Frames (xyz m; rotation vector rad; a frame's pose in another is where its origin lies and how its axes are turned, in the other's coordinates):
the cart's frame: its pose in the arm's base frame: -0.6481 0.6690 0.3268 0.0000 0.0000 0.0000
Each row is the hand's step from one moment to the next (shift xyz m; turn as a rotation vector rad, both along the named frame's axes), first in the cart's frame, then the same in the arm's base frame.
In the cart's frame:
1: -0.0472 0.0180 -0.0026 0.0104 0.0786 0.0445
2: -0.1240 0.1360 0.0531 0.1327 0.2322 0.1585
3: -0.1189 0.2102 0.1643 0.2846 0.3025 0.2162
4: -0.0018 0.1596 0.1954 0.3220 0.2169 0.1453
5: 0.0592 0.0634 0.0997 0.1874 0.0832 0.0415
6: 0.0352 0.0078 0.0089 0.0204 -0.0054 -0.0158
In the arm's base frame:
1: -0.0472 0.0180 -0.0026 0.0104 0.0786 0.0445
2: -0.1240 0.1360 0.0531 0.1327 0.2322 0.1585
3: -0.1189 0.2102 0.1643 0.2846 0.3025 0.2162
4: -0.0018 0.1596 0.1954 0.3220 0.2169 0.1453
5: 0.0592 0.0634 0.0997 0.1874 0.0832 0.0415
6: 0.0352 0.0078 0.0089 0.0204 -0.0054 -0.0158

